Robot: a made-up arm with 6 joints.
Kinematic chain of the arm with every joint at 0, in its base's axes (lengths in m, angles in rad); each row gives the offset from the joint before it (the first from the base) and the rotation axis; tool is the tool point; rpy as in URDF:
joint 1: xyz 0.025 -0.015 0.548 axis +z
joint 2: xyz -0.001 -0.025 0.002 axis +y
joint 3: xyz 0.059 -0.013 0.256 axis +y
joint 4: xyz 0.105 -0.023 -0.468 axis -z
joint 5: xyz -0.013 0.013 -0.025 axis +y
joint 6: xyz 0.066 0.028 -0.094 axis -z
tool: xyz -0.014 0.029 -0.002 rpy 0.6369 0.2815 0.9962
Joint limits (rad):
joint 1: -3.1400..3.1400
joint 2: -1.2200..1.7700
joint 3: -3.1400..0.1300
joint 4: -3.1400..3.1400
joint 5: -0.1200..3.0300
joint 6: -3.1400..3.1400
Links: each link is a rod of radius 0.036 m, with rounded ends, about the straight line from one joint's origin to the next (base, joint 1, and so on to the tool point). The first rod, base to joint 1, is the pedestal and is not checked.
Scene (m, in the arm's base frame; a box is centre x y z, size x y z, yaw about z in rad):
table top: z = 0
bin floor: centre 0.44 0.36 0.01 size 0.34 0.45 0.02 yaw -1
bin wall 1: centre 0.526 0.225 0.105 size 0.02 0.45 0.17 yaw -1
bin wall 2: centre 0.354 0.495 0.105 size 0.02 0.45 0.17 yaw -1
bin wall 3: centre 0.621 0.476 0.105 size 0.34 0.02 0.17 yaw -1
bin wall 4: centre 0.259 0.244 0.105 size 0.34 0.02 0.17 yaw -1
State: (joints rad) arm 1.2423 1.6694 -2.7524 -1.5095 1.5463 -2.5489
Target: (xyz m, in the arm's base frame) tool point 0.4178 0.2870 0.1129
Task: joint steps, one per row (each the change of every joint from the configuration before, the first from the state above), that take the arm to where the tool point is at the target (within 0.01 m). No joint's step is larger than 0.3 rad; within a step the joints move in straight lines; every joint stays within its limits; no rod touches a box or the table.
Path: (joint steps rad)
1: -0.0777 -0.2714 0.2923 0.1675 0.2937 0.0035
2: -0.0777 -0.2713 0.2922 0.1674 0.2937 0.0036
3: -0.0448 -0.1040 0.2785 0.0627 0.1559 0.0829
4: -0.0448 -0.1040 0.2784 0.0627 0.1559 0.0829
5: -0.0448 -0.1040 0.2785 0.0627 0.1559 0.0830
6: 0.0241 0.2773 -0.1939 -0.0755 -0.1696 -0.0358
7: 0.0241 0.2772 -0.1939 -0.0755 -0.1695 -0.0357

